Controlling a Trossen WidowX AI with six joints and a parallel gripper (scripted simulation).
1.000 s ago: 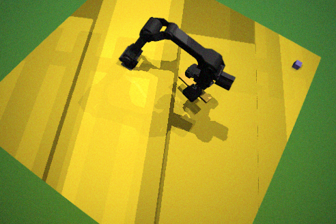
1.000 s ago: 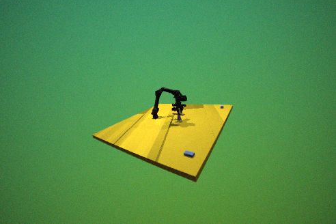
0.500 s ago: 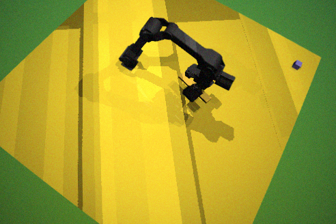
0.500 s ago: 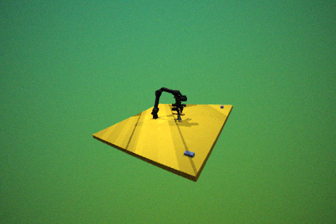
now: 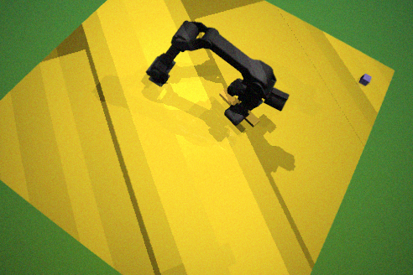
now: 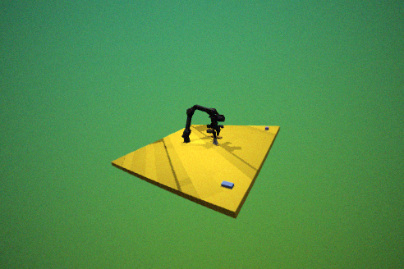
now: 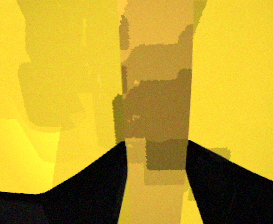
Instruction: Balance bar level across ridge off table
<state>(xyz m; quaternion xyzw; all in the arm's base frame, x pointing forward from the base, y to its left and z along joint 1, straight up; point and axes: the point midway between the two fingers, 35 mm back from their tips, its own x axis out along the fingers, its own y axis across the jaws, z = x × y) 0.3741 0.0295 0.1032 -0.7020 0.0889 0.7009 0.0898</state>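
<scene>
Right now the flat tan bar is 30 mm behind my gripper tip and 10 mm to the left of it. Also, from my gripper tip: blue flat block: 370 mm ahead, 530 mm to the right, 60 mm below; purple cube: 370 mm ahead, 470 mm to the left, 50 mm below.
</scene>
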